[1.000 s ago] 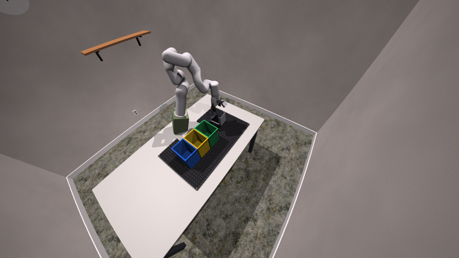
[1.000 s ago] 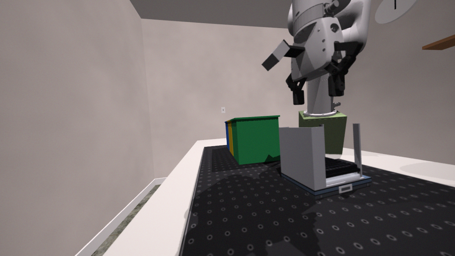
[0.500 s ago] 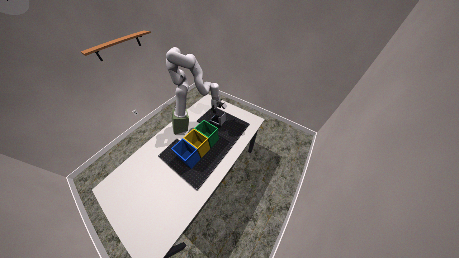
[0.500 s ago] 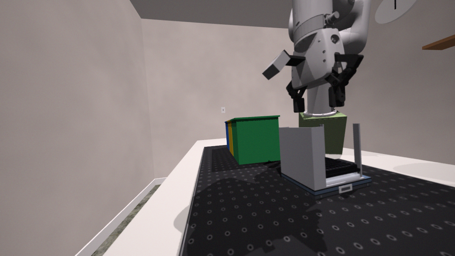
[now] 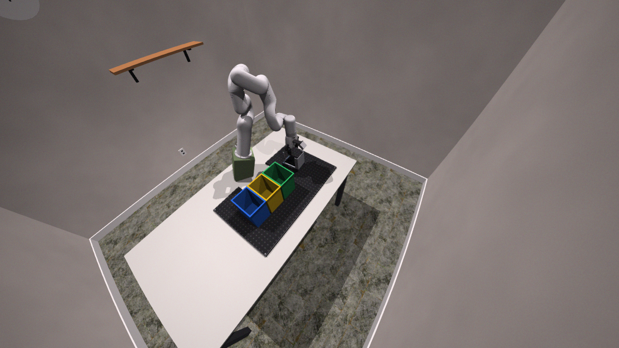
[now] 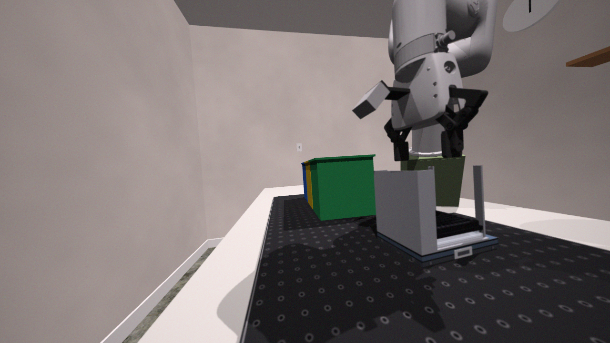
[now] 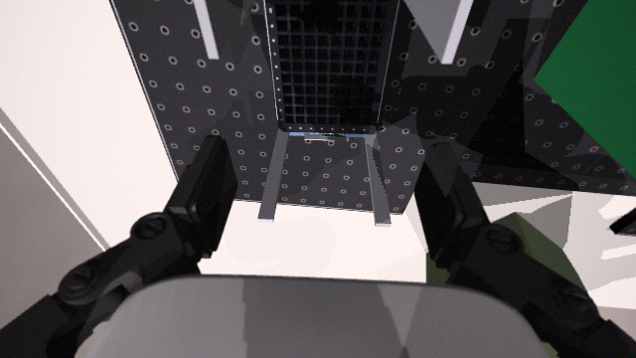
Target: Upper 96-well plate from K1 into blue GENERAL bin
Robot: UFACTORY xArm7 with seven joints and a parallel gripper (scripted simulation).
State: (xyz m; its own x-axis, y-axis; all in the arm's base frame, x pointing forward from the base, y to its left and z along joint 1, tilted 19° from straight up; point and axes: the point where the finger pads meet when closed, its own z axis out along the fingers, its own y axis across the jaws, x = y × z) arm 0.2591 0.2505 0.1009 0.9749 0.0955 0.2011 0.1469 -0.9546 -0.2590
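Now: hand 12 cm above the black 96-well plate. Also, from my hand: white plate: 14 cm below; then thin rack post: 7 cm behind, 3 cm to the left, 8 cm below; then grey rack wall: 7 cm ahead, 1 cm to the left, 8 cm below.
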